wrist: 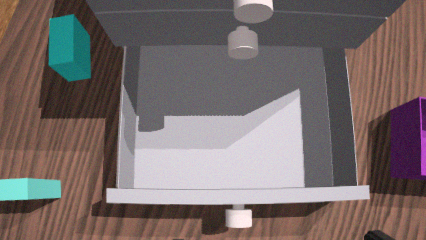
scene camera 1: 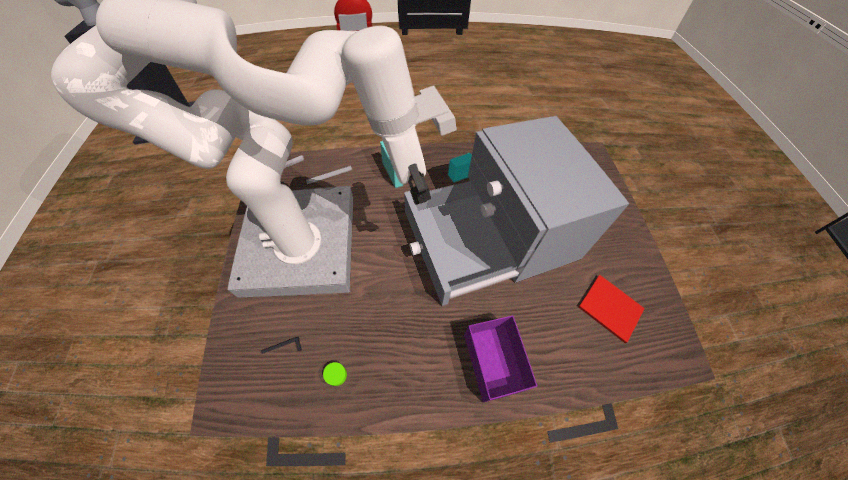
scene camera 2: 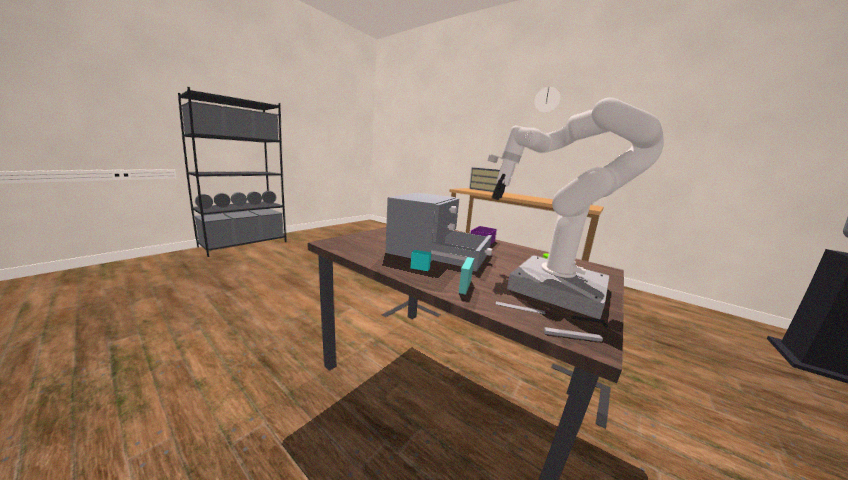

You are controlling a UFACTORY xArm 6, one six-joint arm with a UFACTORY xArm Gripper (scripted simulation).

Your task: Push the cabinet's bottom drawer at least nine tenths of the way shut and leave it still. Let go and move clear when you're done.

Labels:
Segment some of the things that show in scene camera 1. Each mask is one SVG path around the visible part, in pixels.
My gripper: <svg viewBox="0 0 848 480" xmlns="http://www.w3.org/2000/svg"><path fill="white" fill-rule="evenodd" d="M372 129L376 135L382 137L399 182L401 184L409 183L414 204L418 205L430 200L431 195L424 179L426 174L425 162L415 129L417 124L413 124L409 129L393 135L379 134Z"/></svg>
A purple bin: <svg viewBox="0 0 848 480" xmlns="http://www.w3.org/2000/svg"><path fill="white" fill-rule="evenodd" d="M513 315L470 325L464 334L483 402L537 387Z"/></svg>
A red plate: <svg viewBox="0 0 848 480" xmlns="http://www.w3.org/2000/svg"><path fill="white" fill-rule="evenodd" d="M599 275L579 305L579 308L621 341L627 343L644 308Z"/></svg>

